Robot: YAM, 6 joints.
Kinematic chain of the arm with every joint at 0, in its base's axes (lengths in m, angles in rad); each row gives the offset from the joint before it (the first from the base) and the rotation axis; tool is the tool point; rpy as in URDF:
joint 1: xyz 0 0 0.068 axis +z
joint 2: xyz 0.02 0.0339 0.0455 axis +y
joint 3: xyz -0.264 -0.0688 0 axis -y
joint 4: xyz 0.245 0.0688 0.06 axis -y
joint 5: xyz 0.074 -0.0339 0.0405 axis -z
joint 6: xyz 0.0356 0 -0.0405 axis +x
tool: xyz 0 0 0 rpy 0 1.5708 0
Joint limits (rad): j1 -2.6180..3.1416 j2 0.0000..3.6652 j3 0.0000..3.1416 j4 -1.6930..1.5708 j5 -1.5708..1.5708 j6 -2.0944..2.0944
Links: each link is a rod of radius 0.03 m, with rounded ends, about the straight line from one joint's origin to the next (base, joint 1, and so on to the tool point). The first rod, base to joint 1, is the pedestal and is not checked.
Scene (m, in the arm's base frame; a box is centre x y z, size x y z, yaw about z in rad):
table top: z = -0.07
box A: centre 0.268 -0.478 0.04 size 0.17 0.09 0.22 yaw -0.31
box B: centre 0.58 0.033 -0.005 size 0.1 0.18 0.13 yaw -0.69
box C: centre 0.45 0.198 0 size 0.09 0.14 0.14 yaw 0.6
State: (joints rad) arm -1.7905 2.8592 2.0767 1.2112 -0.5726 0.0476
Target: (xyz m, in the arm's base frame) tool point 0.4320 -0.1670 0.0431
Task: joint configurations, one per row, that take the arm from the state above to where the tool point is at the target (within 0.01 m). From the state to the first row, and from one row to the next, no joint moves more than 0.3 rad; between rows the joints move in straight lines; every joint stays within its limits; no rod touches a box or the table.
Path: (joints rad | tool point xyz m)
1: -1.4983 2.6396 2.0252 1.2437 -0.3531 0.2241 | 0.0538 -0.5706 0.2115
2: -1.2062 2.4200 1.9736 1.2761 -0.1337 0.4006 | 0.1966 -0.5018 0.3169
3: -0.9140 2.2004 1.9221 1.3086 0.0858 0.5771 | 0.2930 -0.3850 0.4111
4: -0.7502 2.3259 1.7026 1.3433 -0.1995 0.4006 | 0.3828 -0.3472 0.2833
5: -0.5863 2.4513 1.4830 1.3781 -0.4848 0.2241 | 0.4328 -0.2676 0.1558
6: -0.4224 2.5767 1.2635 1.4128 -0.7701 0.0476 | 0.4320 -0.1670 0.0431

